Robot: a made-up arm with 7 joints.
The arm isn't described. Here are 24 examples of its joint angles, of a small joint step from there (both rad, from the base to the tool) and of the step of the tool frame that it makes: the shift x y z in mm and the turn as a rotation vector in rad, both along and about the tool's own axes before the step.
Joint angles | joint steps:
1: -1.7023 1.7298 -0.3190 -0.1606 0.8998 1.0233 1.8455 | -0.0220 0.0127 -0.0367 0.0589 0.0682 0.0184 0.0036
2: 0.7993 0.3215 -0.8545 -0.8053 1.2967 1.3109 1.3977 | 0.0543 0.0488 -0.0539 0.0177 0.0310 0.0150 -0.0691
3: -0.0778 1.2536 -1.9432 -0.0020 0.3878 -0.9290 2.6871 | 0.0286 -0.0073 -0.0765 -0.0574 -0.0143 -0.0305 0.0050
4: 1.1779 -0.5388 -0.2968 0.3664 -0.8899 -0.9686 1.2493 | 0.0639 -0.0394 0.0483 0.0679 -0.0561 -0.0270 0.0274
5: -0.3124 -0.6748 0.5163 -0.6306 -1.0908 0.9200 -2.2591 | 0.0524 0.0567 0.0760 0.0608 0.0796 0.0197 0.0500
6: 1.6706 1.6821 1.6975 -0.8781 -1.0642 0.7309 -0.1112 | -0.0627 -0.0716 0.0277 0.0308 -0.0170 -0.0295 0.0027
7: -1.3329 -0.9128 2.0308 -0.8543 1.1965 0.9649 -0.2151 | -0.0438 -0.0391 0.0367 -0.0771 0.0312 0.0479 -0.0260
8: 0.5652 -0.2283 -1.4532 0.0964 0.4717 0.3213 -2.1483 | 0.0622 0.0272 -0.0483 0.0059 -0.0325 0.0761 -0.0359
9: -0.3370 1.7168 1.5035 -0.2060 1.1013 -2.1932 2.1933 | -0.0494 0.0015 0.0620 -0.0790 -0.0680 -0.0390 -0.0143
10: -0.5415 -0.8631 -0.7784 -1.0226 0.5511 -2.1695 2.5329 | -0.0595 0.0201 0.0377 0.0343 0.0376 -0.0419 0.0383
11: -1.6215 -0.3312 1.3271 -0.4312 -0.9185 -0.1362 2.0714 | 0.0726 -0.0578 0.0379 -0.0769 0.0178 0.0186 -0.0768
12: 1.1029 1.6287 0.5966 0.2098 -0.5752 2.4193 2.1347 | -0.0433 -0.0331 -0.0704 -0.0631 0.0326 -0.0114 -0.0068
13: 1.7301 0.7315 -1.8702 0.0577 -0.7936 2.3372 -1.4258 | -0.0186 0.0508 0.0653 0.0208 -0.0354 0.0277 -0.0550
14: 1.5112 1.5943 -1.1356 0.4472 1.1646 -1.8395 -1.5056 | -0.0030 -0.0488 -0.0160 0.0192 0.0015 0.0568 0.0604
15: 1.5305 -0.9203 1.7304 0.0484 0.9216 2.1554 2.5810 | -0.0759 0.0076 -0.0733 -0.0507 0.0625 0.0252 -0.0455
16: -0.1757 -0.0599 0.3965 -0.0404 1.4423 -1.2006 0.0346 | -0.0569 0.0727 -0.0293 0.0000 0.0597 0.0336 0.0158
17: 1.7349 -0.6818 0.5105 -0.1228 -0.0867 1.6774 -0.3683 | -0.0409 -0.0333 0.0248 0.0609 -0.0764 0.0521 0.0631
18: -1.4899 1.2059 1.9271 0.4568 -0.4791 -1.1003 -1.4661 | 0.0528 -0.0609 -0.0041 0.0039 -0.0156 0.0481 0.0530
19: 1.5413 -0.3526 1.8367 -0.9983 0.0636 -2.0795 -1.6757 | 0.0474 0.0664 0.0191 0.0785 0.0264 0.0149 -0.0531
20: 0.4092 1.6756 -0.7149 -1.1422 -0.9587 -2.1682 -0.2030 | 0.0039 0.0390 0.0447 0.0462 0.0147 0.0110 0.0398
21: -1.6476 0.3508 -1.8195 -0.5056 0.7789 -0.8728 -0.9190 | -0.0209 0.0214 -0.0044 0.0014 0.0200 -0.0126 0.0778
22: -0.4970 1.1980 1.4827 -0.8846 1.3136 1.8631 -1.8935 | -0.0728 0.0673 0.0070 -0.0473 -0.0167 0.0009 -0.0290
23: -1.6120 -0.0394 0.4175 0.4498 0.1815 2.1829 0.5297 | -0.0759 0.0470 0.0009 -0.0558 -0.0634 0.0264 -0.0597
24: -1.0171 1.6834 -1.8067 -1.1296 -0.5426 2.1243 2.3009 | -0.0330 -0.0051 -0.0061 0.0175 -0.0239 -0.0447 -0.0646
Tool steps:
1: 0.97 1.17 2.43 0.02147 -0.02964 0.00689
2: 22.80 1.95 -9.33 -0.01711 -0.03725 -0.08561
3: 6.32 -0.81 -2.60 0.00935 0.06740 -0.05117
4: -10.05 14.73 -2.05 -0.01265 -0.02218 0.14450
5: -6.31 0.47 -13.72 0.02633 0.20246 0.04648
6: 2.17 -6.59 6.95 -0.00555 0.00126 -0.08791
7: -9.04 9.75 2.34 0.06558 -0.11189 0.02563
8: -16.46 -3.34 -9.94 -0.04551 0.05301 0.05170
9: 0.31 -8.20 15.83 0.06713 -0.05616 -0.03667
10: 2.99 -7.40 18.84 0.03628 -0.03826 0.01394
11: 24.46 6.69 -1.26 0.04413 -0.06084 -0.24610
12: 26.49 -12.10 15.47 0.09054 0.00896 -0.09087
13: -5.33 0.16 6.43 -0.01366 -0.00425 -0.01392
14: -8.22 6.06 -7.35 0.01568 0.00009 0.08659
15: -6.83 -3.13 -18.63 -0.02967 -0.02214 0.05126
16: -26.20 -2.40 -19.50 -0.04465 0.00310 0.09130
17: -18.13 -2.16 17.69 0.01824 0.09891 0.13639
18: -19.47 -8.51 19.15 0.03009 0.06040 0.13928
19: 0.52 2.02 -13.30 0.07930 -0.11990 -0.01615
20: -15.43 1.83 -1.45 -0.05415 0.05953 0.05935
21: -10.48 5.09 -1.00 -0.01009 0.02577 0.07087
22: -3.17 -4.28 1.26 -0.07569 -0.01518 -0.01165
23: -4.85 -18.50 29.19 0.12321 0.03485 0.03455
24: 4.63 -2.66 -0.34 0.01648 -0.01417 -0.06483
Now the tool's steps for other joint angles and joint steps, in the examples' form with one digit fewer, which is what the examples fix.
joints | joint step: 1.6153 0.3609 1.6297 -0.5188 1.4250 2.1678 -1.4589 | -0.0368 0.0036 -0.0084 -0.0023 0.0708 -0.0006 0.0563
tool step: -11.6 0.3 -7.2 -0.0317 -0.0252 0.0755
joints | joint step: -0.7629 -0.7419 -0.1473 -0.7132 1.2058 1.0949 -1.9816 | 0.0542 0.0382 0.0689 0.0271 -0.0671 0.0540 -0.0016
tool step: 4.0 -16.7 -3.2 -0.0477 -0.0027 -0.0734
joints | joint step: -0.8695 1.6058 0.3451 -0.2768 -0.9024 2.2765 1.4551 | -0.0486 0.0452 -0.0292 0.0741 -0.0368 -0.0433 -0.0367
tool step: -13.1 -3.4 -16.4 -0.0226 -0.1382 0.0094
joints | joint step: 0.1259 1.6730 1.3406 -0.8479 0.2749 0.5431 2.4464 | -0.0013 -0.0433 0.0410 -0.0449 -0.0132 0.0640 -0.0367
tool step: -0.4 0.1 -4.3 -0.0399 0.0655 -0.0414
